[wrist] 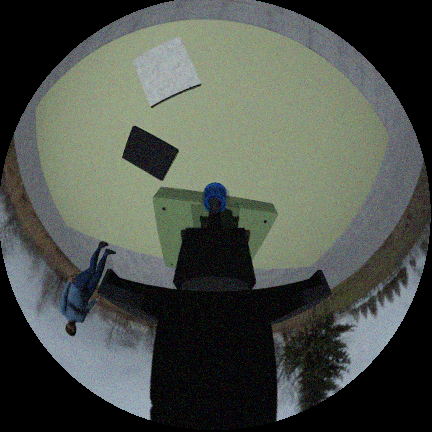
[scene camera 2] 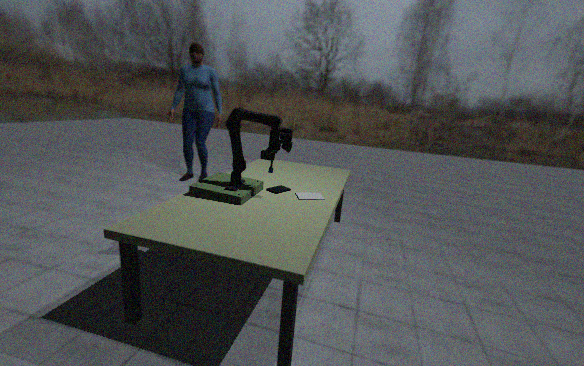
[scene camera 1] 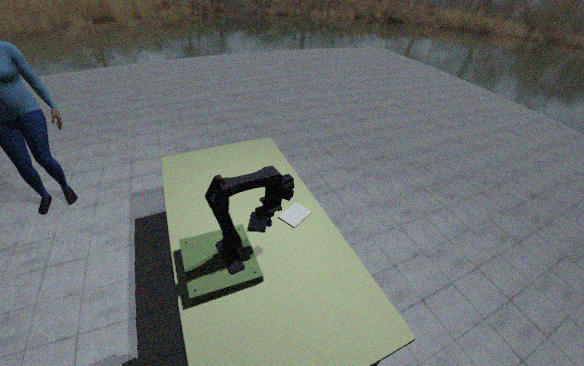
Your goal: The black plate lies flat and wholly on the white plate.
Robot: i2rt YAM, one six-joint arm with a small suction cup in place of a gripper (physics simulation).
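Places are measured from the arm's base along level axes (x back, y right, z up), in metres.
Where they show: hand, tool point: (wrist: 214,192) (scene camera 2: 270,172) (scene camera 1: 268,224); arm's base, link origin: (scene camera 2: 235,185) (scene camera 1: 230,255).
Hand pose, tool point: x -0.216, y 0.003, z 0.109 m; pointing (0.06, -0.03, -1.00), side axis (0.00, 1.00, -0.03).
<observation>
Things, the pixels of their top centre, and the offset from my tool point. Level surfaces: height alone.
- black plate, top centre: (wrist: 145,153) (scene camera 1: 258,220) (scene camera 2: 278,188) dx -0.028, dy -0.178, dz -0.156 m
- white plate, top centre: (wrist: 162,67) (scene camera 1: 295,214) (scene camera 2: 309,195) dx -0.243, dy -0.119, dz -0.161 m
- pale yellow-green table, surface height: dz -0.167 m
The black plate (scene camera 1: 256,226) (scene camera 2: 278,189) (wrist: 150,152) lies flat on the table between the green base and the white plate, apart from both. In scene camera 1 the arm's wrist hides part of it. The white plate (scene camera 1: 295,214) (scene camera 2: 310,196) (wrist: 167,71) lies flat on the table, farther from the base, with a gap between the two plates. My gripper, a blue suction cup (scene camera 1: 269,223) (scene camera 2: 271,170) (wrist: 215,192), hangs above the table with nothing on it. In the wrist view the black plate is to its upper left.
The arm stands on a thick green base block (scene camera 1: 205,250) (scene camera 2: 215,192) (wrist: 170,225) on the pale yellow-green table (scene camera 1: 310,300) (scene camera 2: 240,227) (wrist: 280,125). A person (scene camera 1: 22,105) (scene camera 2: 197,95) (wrist: 77,297) in blue stands on the paving beyond the table.
</observation>
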